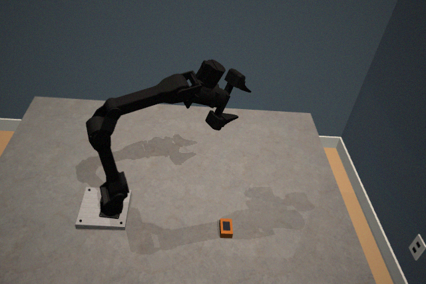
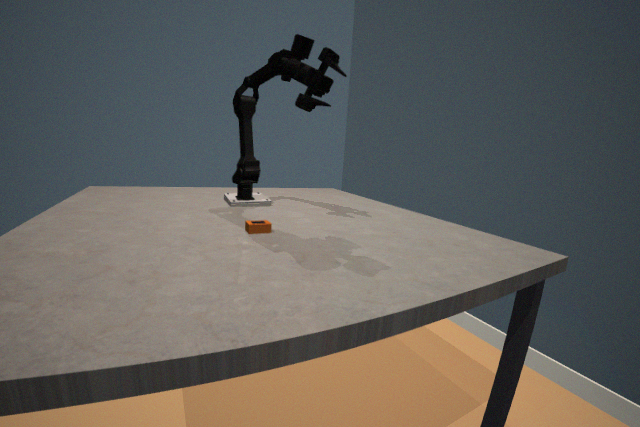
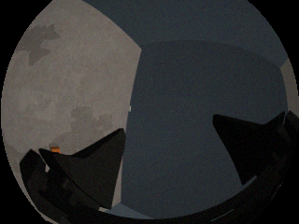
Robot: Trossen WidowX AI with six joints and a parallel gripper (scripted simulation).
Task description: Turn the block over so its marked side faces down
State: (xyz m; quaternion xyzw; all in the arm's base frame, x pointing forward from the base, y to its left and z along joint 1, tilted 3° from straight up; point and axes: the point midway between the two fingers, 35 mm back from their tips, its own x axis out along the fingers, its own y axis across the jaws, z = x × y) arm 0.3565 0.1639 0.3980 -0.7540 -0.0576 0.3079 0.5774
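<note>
The orange block lies 370 mm below my gripper tip, 200 mm to the right of it and 10 mm behind it.
</note>
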